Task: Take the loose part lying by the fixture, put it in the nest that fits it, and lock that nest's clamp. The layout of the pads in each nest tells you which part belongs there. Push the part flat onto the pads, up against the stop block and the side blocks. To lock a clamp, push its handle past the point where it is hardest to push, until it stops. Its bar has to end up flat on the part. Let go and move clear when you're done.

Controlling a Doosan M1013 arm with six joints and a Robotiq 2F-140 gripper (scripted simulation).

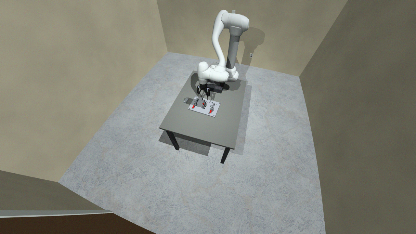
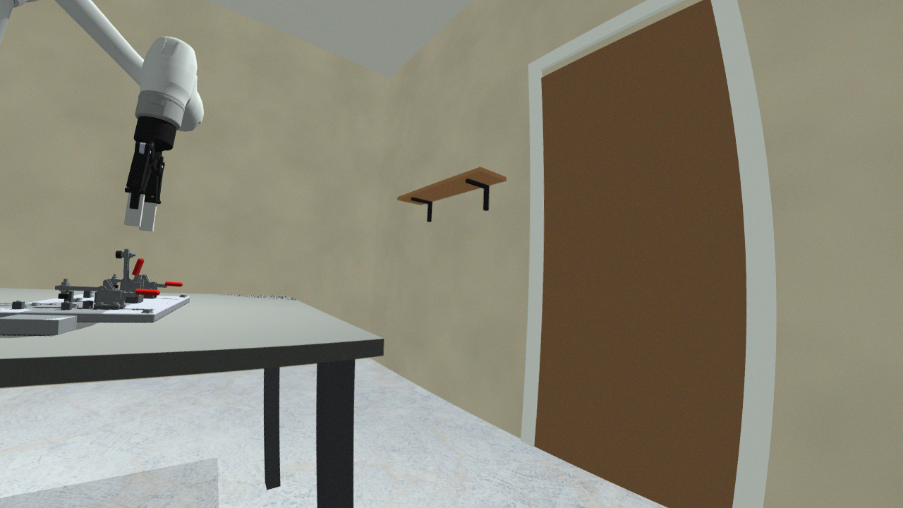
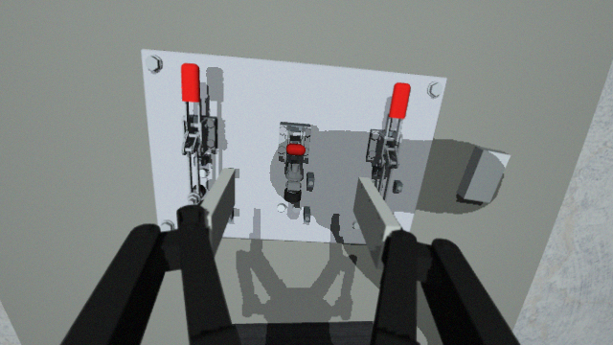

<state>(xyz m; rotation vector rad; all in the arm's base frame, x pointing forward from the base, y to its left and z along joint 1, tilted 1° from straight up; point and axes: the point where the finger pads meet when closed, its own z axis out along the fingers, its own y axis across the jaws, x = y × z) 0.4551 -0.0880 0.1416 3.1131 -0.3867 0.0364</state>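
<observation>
Now: hand 24 cm to the left of the grey block part, 19 cm above it and 10 cm past it. Round my hand: white fixture plate (19 cm below, 3 cm behind, 1 cm to the left).
</observation>
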